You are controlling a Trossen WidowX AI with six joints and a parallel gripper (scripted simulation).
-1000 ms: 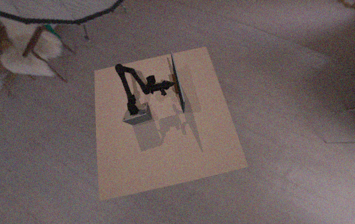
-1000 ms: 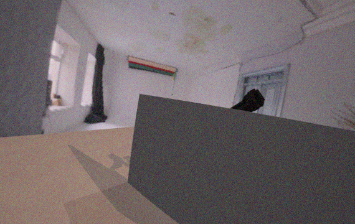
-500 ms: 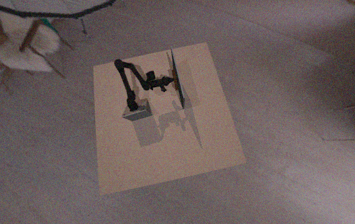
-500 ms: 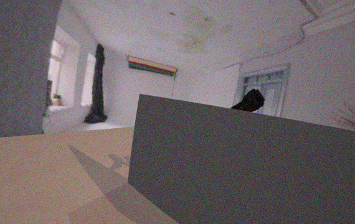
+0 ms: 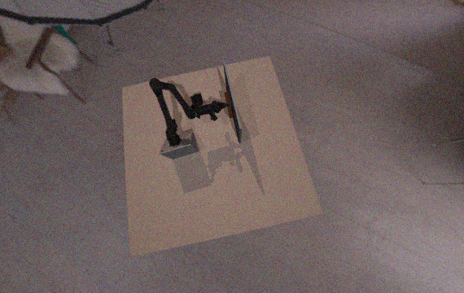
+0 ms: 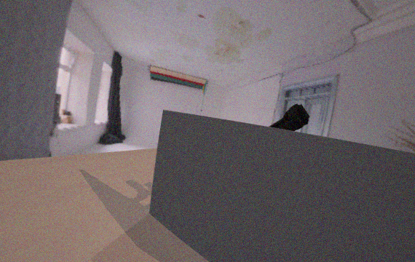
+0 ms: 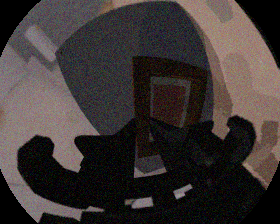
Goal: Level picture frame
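My gripper tip is 10 mm short of the picture frame, 20 mm to the right of it and 50 mm above it. Also, from my gripper tip: wall panel: 20 mm ahead, 20 mm to the left, 50 mm below.
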